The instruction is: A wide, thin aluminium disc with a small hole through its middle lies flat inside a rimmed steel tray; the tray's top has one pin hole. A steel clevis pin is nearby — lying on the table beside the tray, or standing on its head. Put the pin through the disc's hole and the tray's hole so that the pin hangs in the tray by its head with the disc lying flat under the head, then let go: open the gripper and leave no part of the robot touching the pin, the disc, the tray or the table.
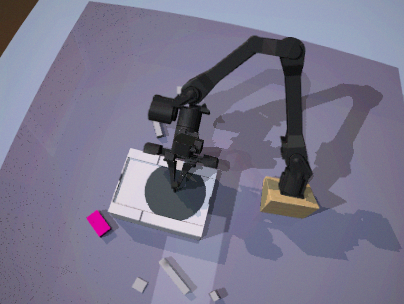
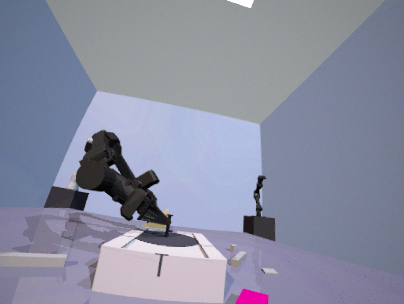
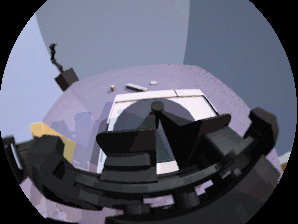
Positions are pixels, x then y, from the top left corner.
Scene:
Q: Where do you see a dark aluminium disc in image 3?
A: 131,118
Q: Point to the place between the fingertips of my gripper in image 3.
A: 156,113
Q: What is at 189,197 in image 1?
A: A dark aluminium disc.

